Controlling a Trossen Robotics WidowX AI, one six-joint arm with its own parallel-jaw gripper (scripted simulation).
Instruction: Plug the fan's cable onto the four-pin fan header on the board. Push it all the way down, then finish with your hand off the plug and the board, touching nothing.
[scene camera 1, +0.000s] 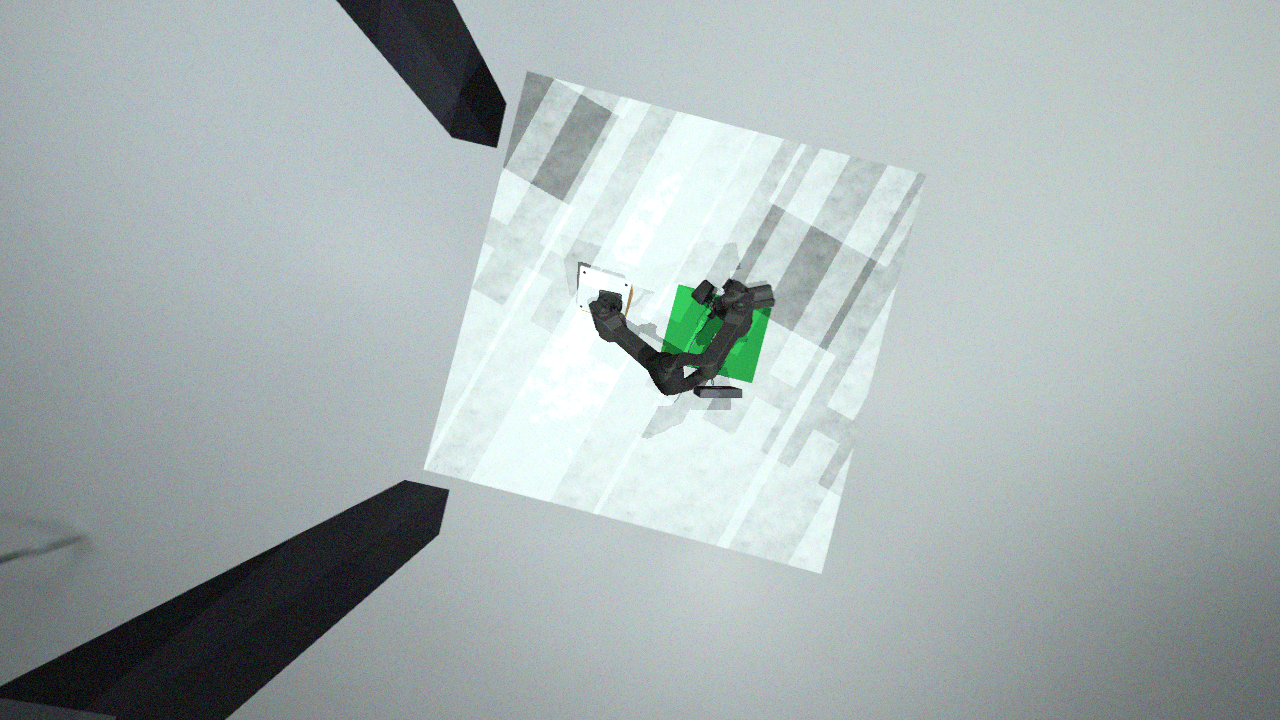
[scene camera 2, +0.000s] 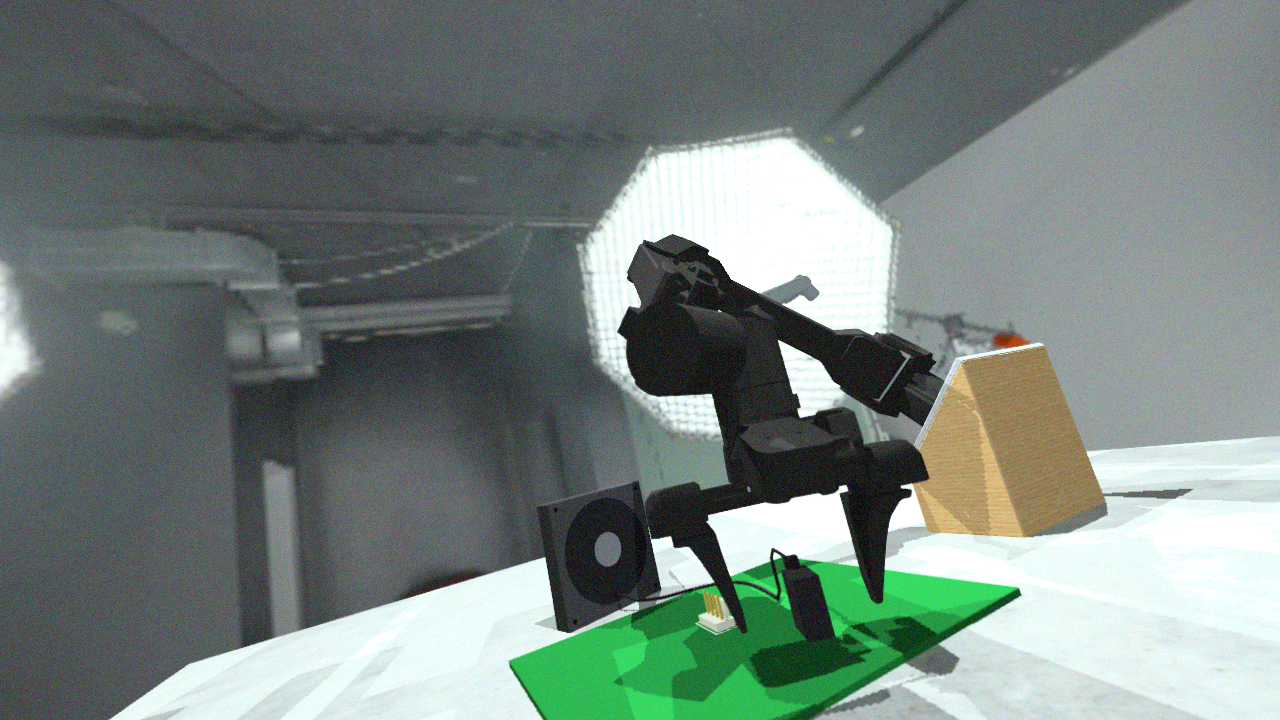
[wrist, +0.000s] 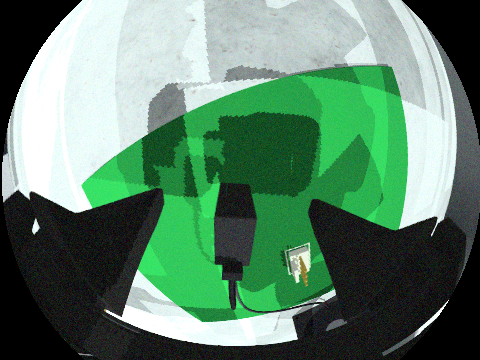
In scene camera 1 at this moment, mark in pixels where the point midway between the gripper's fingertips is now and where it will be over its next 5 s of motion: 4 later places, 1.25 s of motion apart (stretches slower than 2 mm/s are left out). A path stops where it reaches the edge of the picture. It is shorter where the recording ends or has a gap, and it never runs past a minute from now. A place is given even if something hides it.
The gripper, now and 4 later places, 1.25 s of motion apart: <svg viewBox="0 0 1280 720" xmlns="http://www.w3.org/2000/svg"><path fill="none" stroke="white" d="M715 312L719 337L721 336L719 336L719 336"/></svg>
